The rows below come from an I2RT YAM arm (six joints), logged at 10 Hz.
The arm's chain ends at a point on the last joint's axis. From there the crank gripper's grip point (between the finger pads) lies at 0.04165 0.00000 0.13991 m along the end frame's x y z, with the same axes.
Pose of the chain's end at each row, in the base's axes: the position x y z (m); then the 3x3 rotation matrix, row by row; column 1 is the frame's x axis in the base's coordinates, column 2 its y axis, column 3 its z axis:
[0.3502, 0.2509, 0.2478], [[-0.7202, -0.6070, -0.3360], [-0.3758, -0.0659, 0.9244], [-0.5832, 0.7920, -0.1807]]
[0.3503, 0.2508, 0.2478], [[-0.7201, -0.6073, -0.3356], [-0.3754, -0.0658, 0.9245], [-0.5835, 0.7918, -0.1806]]
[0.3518, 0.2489, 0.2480], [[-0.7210, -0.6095, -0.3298], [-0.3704, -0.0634, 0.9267], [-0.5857, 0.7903, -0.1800]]
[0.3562, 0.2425, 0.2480], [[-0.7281, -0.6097, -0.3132], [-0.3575, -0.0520, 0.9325], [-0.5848, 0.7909, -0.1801]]
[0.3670, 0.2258, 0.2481], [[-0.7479, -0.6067, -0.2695], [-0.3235, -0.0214, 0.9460], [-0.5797, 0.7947, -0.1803]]
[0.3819, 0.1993, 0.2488], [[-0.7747, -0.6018, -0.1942], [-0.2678, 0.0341, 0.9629], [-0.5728, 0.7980, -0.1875]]
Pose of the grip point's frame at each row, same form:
[0.2732, 0.3646, 0.1982], [[-0.7202, -0.6070, -0.3360], [-0.3758, -0.0659, 0.9244], [-0.5832, 0.7920, -0.1807]]
[0.2734, 0.3645, 0.1982], [[-0.7201, -0.6073, -0.3356], [-0.3754, -0.0658, 0.9245], [-0.5835, 0.7918, -0.1806]]
[0.2756, 0.3631, 0.1984], [[-0.7210, -0.6095, -0.3298], [-0.3704, -0.0634, 0.9267], [-0.5857, 0.7903, -0.1800]]
[0.2821, 0.3581, 0.1984], [[-0.7281, -0.6097, -0.3132], [-0.3575, -0.0520, 0.9325], [-0.5848, 0.7909, -0.1801]]
[0.2981, 0.3447, 0.1987], [[-0.7479, -0.6067, -0.2695], [-0.3235, -0.0214, 0.9460], [-0.5797, 0.7947, -0.1803]]
[0.3225, 0.3229, 0.1987], [[-0.7747, -0.6018, -0.1942], [-0.2678, 0.0341, 0.9629], [-0.5728, 0.7980, -0.1875]]

